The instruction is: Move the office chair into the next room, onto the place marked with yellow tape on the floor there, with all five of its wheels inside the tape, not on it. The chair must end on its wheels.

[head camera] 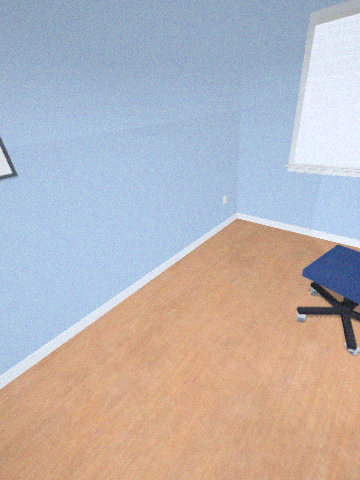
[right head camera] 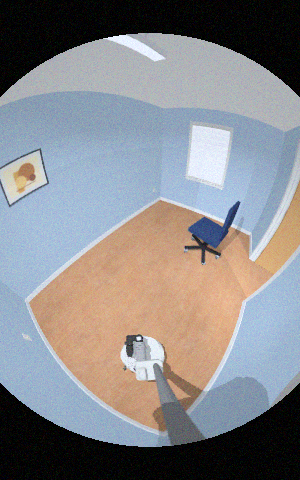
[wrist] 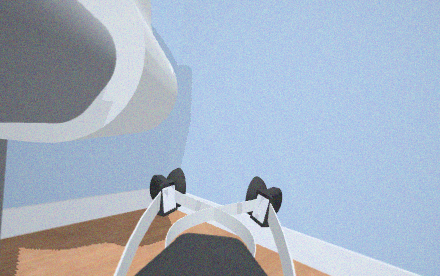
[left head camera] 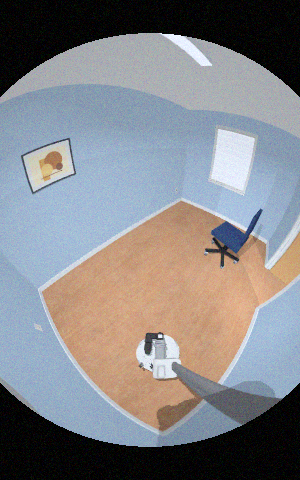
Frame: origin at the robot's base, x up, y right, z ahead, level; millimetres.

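Where they show: gripper, fingertip midpoint: [right head camera: 129, 370] [wrist: 216, 187] [left head camera: 145, 368].
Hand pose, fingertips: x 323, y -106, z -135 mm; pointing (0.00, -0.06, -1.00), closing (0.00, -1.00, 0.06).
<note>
After its pixels a point has its place.
The office chair [head camera: 335, 272] {y 965, x 442, z 1366 mm} [left head camera: 230, 236] {y 1065, x 442, z 1300 mm} [right head camera: 207, 231] {y 1045, x 442, z 1306 mm} has a dark blue seat and back and a black five-armed base with grey casters. It stands upright on its wheels near the window wall, to the right in the head camera view, where its back is cut off. My gripper [wrist: 216, 187] {y -106, x 323, z -135 mm} is open and empty in the wrist view, its two black fingertips well apart in front of a wall and white baseboard. The gripper is far from the chair, beside my own base. The yellow tape does not show in these views.
A doorway with a white frame [left head camera: 284, 248] [right head camera: 274, 231] {y 2123, x 722, z 902 mm} is at the right, beyond the chair, with a yellower floor [left head camera: 290, 262] {y 2275, x 407, z 732 mm} [right head camera: 272, 250] behind it. A window [head camera: 327, 95] {y 1406, x 1454, z 2705 mm} [left head camera: 233, 160] {y 1569, x 1375, z 2556 mm} [right head camera: 209, 155] {y 1570, x 1372, z 2554 mm} is in the wall behind the chair. My round white base [left head camera: 171, 345] {y 126, x 186, z 73 mm} [right head camera: 156, 347] {y 140, x 186, z 61 mm} stands near a room corner.
</note>
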